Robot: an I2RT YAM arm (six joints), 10 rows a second.
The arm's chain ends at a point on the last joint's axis. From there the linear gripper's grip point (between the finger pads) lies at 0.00 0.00 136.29 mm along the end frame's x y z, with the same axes.
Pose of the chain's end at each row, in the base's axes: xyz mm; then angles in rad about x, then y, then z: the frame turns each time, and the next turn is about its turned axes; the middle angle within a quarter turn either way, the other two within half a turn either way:
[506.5 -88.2 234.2 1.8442 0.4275 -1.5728]
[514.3 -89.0 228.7 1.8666 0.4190 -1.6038]
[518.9 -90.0 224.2 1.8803 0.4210 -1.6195]
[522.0 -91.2 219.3 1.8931 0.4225 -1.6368]
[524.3 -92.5 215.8 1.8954 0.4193 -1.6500]
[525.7 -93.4 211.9 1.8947 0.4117 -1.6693]
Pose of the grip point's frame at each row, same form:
[563.0 -207.6 200.7 1.8442 0.4275 -1.5728]
[569.7 -208.1 192.4 1.8666 0.4190 -1.6038]
[574.6 -208.5 186.3 1.8803 0.4210 -1.6195]
[577.9 -209.1 179.9 1.8931 0.4225 -1.6368]
[579.8 -210.5 176.1 1.8954 0.4193 -1.6500]
[580.2 -211.8 172.1 1.8947 0.4117 -1.6693]

